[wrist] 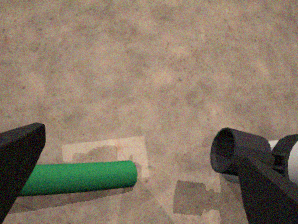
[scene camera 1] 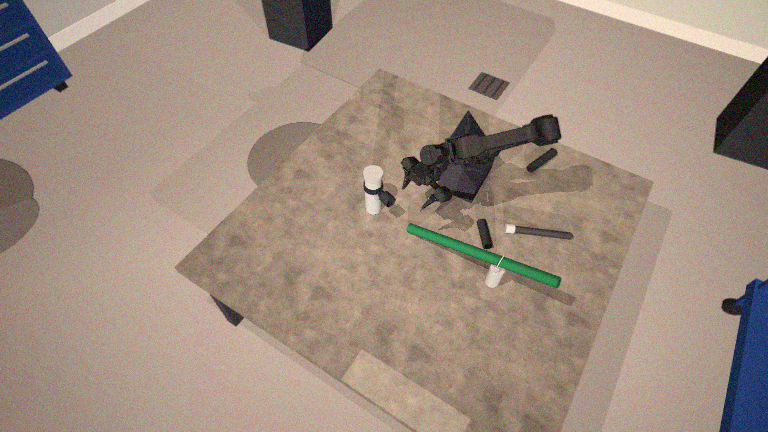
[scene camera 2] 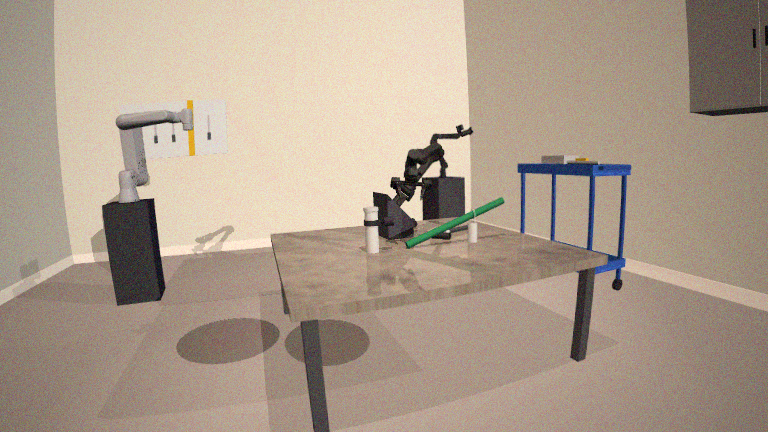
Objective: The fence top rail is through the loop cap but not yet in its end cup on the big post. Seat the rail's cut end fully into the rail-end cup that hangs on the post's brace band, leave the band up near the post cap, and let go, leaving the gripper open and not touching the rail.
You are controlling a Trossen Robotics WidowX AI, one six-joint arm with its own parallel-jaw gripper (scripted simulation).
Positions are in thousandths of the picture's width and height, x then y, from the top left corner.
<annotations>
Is the gripper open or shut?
Open.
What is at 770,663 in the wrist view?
A dark rail-end cup.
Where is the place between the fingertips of the gripper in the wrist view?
485,672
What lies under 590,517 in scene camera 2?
A green rail.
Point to a green rail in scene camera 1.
631,591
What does the gripper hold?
Nothing.
</annotations>
